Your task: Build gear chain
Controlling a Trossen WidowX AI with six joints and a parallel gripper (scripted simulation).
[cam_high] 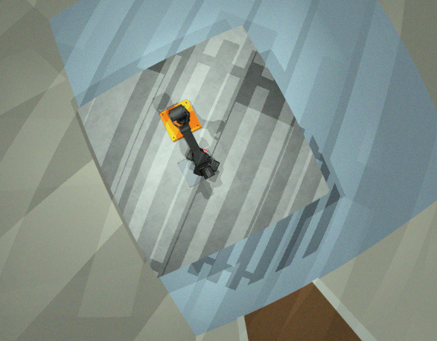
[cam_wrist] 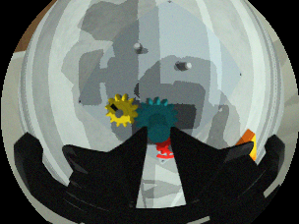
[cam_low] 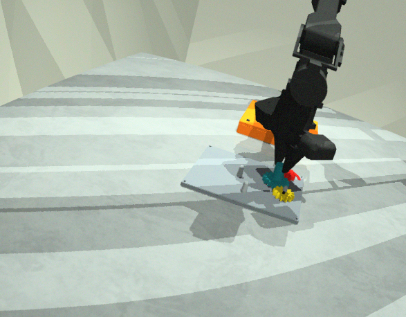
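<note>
The teal gear lies 1 cm below my gripper tip. From my gripper tip the other things lie so: red gear (4 cm behind, 2 cm below, 1 cm to the left); then red arrow (6 cm behind, 3 cm to the left, 3 cm below); then yellow gear (4 cm ahead, 2 cm to the left, 2 cm below).
</note>
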